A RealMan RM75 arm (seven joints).
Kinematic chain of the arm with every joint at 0, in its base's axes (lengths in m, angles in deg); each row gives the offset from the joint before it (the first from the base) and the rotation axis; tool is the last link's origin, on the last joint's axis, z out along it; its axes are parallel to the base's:
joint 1: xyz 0 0 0.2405 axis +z
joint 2: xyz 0 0 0 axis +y
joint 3: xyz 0 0 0.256 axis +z
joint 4: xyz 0 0 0 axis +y
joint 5: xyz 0 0 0.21 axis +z
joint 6: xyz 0 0 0 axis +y
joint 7: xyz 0 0 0.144 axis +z
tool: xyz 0 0 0
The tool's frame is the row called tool.
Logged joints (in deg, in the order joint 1, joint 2, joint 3, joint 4, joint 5, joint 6, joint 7), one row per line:
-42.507, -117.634, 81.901, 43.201, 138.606, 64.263, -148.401
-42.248, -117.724, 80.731, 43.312, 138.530, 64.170, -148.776
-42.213, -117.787, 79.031, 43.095, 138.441, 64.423, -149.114
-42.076, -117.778, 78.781, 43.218, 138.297, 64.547, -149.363
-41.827, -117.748, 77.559, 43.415, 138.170, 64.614, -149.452
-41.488, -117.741, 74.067, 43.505, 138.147, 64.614, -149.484
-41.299, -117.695, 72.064, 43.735, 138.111, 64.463, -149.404
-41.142, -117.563, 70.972, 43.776, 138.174, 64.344, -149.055
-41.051, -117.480, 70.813, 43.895, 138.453, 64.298, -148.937
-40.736, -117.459, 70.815, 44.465, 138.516, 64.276, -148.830
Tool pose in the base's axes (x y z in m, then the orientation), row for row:
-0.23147, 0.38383, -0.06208, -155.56, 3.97, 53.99
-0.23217, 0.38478, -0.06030, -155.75, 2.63, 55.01
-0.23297, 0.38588, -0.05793, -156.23, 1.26, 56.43
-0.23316, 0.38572, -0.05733, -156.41, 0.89, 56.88
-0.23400, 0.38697, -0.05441, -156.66, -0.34, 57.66
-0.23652, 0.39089, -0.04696, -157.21, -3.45, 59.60
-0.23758, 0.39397, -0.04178, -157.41, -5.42, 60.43
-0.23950, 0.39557, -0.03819, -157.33, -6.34, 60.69
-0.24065, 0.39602, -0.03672, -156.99, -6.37, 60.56
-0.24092, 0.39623, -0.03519, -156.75, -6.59, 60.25
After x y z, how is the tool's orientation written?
As angles about the fixed x, y, z axes (roll, pitch, yaw), in degrees.
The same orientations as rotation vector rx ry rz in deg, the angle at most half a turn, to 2 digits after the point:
-141.98, -70.99, 20.51
-141.04, -72.56, 18.97
-140.05, -74.72, 17.33
-139.77, -75.41, 16.88
-138.96, -76.60, 15.39
-136.74, -79.42, 11.71
-135.38, -80.56, 9.39
-134.67, -80.86, 8.40
-134.47, -80.57, 8.55
-134.37, -80.11, 8.36

